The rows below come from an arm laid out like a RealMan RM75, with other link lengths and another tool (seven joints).
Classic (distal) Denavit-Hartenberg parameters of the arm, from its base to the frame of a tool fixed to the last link. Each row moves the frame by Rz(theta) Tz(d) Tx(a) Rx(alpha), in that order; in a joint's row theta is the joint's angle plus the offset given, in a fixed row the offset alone. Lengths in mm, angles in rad.
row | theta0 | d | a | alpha
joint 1 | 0.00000 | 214.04 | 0.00 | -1.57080
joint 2 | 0.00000 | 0.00 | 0.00 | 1.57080
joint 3 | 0.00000 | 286.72 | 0.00 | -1.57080
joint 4 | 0.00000 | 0.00 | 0.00 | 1.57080
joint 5 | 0.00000 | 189.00 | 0.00 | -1.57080
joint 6 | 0.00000 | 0.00 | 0.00 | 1.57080
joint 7 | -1.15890 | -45.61 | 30.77 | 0.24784
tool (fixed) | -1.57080 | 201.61 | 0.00 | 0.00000
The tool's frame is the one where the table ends.
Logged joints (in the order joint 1, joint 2, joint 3, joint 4, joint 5, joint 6, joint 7), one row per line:
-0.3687 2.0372 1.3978 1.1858 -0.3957 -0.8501 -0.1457
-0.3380 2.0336 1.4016 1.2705 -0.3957 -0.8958 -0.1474
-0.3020 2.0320 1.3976 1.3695 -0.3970 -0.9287 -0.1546
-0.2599 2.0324 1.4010 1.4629 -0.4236 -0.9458 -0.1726
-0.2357 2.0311 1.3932 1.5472 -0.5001 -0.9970 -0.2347
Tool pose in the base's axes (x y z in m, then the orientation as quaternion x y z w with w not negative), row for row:
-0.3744 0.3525 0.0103 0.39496 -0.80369 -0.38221 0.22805
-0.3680 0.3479 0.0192 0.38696 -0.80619 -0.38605 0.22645
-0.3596 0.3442 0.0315 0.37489 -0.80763 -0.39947 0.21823
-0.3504 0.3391 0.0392 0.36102 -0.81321 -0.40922 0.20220
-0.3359 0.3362 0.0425 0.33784 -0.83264 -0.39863 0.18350
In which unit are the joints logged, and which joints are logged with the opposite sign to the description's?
The joints are logged in radians. Opposite sign: joint 2, joint 7.
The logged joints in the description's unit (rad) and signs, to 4 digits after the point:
-0.3687 -2.0372 1.3978 1.1858 -0.3957 -0.8501 0.1457
-0.3380 -2.0336 1.4016 1.2705 -0.3957 -0.8958 0.1474
-0.3020 -2.0320 1.3976 1.3695 -0.3970 -0.9287 0.1546
-0.2599 -2.0324 1.4010 1.4629 -0.4236 -0.9458 0.1726
-0.2357 -2.0311 1.3932 1.5472 -0.5001 -0.9970 0.2347

